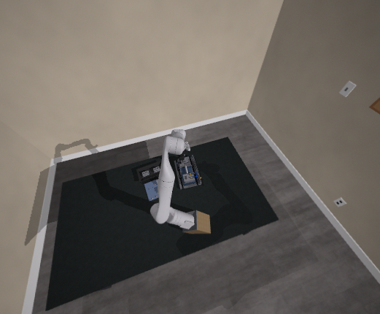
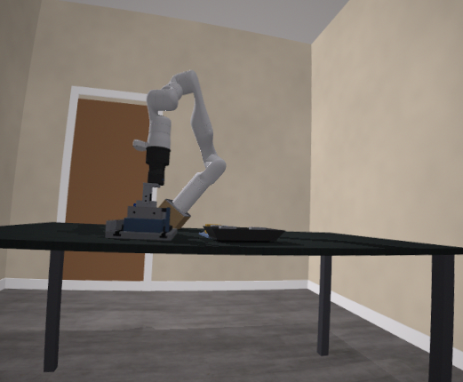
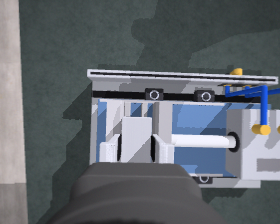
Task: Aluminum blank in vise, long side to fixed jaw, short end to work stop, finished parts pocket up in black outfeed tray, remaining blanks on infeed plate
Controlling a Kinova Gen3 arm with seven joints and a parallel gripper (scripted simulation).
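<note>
The vise is 8 cm below my hand, 7 cm behind it and 1 cm to the left of it. From my hand the other things lie so: bluish plate: 30 cm to the left, 13 cm behind, 12 cm below; yellow brass blank: 26 cm to the left, 17 cm behind, 10 cm below.
</note>
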